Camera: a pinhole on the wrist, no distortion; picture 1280 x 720 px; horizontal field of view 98.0 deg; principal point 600.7 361.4 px. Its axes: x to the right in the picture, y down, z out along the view. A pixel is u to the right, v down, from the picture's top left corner.
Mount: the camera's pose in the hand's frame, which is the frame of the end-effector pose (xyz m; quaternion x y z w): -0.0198 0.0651 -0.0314 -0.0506 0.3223 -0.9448 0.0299
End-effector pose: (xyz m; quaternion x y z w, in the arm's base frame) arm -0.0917 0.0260 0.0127 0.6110 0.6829 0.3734 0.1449
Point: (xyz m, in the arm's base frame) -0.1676 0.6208 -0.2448
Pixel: 105.1 406.0
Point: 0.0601 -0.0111 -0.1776
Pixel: 889.9 155.7
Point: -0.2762 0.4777 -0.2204
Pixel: 137.2 572.0
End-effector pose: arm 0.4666 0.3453 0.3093 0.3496 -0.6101 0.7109 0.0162
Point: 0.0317 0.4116 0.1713
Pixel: behind the camera
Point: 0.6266 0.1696 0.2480
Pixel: 812.6 36.5
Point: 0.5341 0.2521 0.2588
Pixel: 743.5 73.9
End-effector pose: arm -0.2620 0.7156 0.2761 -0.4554 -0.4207 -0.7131 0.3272
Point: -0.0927 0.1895 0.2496
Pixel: behind the camera
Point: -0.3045 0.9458 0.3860
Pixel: 451.1 332.0
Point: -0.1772 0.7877 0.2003
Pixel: 1128.0 190.0
